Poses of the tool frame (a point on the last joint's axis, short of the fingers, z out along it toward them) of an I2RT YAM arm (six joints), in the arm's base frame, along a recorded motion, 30 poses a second.
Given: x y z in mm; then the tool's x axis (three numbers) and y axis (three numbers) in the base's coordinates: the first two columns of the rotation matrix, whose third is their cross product.
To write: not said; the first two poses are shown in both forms.
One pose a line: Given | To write
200, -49, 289, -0.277, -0.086, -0.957, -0.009, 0.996, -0.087 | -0.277, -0.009, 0.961, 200; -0.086, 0.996, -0.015, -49; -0.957, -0.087, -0.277, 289; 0, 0, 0, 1
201, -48, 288, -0.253, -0.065, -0.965, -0.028, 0.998, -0.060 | -0.253, -0.028, 0.967, 201; -0.065, 0.998, 0.012, -48; -0.965, -0.060, -0.254, 288; 0, 0, 0, 1
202, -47, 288, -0.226, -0.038, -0.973, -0.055, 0.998, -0.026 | -0.226, -0.055, 0.972, 202; -0.038, 0.998, 0.048, -47; -0.973, -0.026, -0.228, 288; 0, 0, 0, 1
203, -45, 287, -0.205, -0.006, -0.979, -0.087, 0.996, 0.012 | -0.205, -0.087, 0.975, 203; -0.006, 0.996, 0.088, -45; -0.979, 0.012, -0.205, 287; 0, 0, 0, 1
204, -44, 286, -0.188, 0.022, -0.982, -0.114, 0.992, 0.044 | -0.188, -0.114, 0.975, 204; 0.022, 0.992, 0.120, -44; -0.982, 0.044, -0.184, 286; 0, 0, 0, 1
